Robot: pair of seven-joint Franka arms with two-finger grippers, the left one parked.
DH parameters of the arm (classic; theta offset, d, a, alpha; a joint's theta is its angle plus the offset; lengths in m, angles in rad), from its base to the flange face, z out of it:
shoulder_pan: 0 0.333 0 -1.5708
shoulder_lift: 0 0 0 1.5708
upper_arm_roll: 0 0.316 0.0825 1.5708
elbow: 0 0 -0.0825 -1.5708
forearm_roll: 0 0.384 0 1.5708
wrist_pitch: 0 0 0.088 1.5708
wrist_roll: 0 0.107 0 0
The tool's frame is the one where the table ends.
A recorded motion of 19 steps. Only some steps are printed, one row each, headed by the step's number.
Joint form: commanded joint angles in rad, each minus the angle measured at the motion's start. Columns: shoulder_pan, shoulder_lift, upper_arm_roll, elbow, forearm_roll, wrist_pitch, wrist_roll.
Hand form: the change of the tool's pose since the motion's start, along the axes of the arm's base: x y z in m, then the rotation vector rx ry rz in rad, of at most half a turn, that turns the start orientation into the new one. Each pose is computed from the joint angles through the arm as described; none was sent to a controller.
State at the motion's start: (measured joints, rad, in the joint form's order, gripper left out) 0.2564 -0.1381 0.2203 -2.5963 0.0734 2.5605 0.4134
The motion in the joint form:
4: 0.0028 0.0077 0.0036 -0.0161 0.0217 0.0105 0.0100
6: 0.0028 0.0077 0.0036 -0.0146 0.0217 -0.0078 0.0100
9: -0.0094 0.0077 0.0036 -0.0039 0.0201 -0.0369 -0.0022
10: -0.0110 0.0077 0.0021 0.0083 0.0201 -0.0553 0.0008
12: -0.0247 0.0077 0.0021 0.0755 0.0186 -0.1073 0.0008
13: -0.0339 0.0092 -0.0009 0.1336 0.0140 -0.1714 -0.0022
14: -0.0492 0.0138 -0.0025 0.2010 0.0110 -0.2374 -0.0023
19: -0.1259 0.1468 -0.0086 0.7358 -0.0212 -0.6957 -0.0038
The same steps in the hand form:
4: -0.0053 -0.0002 -0.0088 0.0073 0.0183 -0.0213
6: -0.0065 -0.0006 -0.0099 0.0006 0.0337 -0.0209
9: -0.0035 -0.0046 -0.0085 -0.0075 0.0499 -0.0186
10: -0.0009 -0.0045 -0.0053 -0.0087 0.0562 -0.0238
12: 0.0168 -0.0011 0.0172 0.0008 0.0438 -0.0326
13: 0.0295 0.0002 0.0350 -0.0011 0.0509 -0.0347
14: 0.0446 -0.0002 0.0560 0.0004 0.0548 -0.0452
19: 0.1353 -0.0082 0.1943 -0.0048 0.1096 -0.0834

